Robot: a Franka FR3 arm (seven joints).
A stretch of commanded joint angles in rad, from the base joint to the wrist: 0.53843 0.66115 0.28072 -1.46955 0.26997 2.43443 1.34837; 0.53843 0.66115 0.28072 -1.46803 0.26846 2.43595 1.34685; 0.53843 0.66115 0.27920 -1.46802 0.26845 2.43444 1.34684; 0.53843 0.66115 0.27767 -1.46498 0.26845 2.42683 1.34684; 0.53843 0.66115 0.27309 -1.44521 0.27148 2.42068 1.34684; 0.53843 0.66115 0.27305 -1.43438 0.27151 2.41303 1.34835; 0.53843 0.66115 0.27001 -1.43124 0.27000 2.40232 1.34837; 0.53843 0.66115 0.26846 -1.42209 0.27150 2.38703 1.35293; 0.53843 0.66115 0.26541 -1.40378 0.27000 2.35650 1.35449; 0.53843 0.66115 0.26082 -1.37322 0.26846 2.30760 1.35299; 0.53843 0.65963 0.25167 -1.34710 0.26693 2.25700 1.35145; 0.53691 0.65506 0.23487 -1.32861 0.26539 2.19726 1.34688; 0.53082 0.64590 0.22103 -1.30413 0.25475 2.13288 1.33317; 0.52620 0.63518 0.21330 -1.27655 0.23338 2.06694 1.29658; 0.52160 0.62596 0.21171 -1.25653 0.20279 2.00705 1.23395; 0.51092 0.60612 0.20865 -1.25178 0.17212 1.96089 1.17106; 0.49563 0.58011 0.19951 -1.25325 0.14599 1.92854 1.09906; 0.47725 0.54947 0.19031 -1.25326 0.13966 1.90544 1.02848; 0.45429 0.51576 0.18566 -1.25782 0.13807 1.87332 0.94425; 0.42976 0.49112 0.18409 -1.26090 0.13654 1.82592 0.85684
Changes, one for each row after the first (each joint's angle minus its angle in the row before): 0.00000 0.00000 0.00000 0.00152 -0.00151 0.00152 -0.00152; 0.00000 0.00000 -0.00152 0.00001 -0.00001 -0.00151 -0.00001; 0.00000 0.00000 -0.00153 0.00304 0.00000 -0.00761 0.00000; 0.00000 0.00000 -0.00458 0.01977 0.00303 -0.00615 0.00000; 0.00000 0.00000 -0.00004 0.01083 0.00003 -0.00765 0.00151; 0.00000 0.00000 -0.00304 0.00314 -0.00151 -0.01071 0.00002; 0.00000 0.00000 -0.00155 0.00915 0.00150 -0.01529 0.00456; 0.00000 0.00000 -0.00305 0.01831 -0.00150 -0.03053 0.00156; 0.00000 0.00000 -0.00459 0.03056 -0.00154 -0.04890 -0.00150; 0.00000 -0.00152 -0.00915 0.02612 -0.00153 -0.05060 -0.00154; -0.00152 -0.00457 -0.01680 0.01849 -0.00154 -0.05974 -0.00457; -0.00609 -0.00916 -0.01384 0.02448 -0.01064 -0.06438 -0.01371; -0.00462 -0.01072 -0.00773 0.02758 -0.02137 -0.06594 -0.03659; -0.00460 -0.00922 -0.00159 0.02002 -0.03059 -0.05989 -0.06263; -0.01068 -0.01984 -0.00306 0.00475 -0.03067 -0.04616 -0.06289; -0.01529 -0.02601 -0.00914 -0.00147 -0.02613 -0.03235 -0.07200; -0.01838 -0.03064 -0.00920 -0.00001 -0.00633 -0.02310 -0.07058; -0.02296 -0.03371 -0.00465 -0.00456 -0.00159 -0.03212 -0.08423; -0.02453 -0.02464 -0.00157 -0.00308 -0.00153 -0.04740 -0.08741
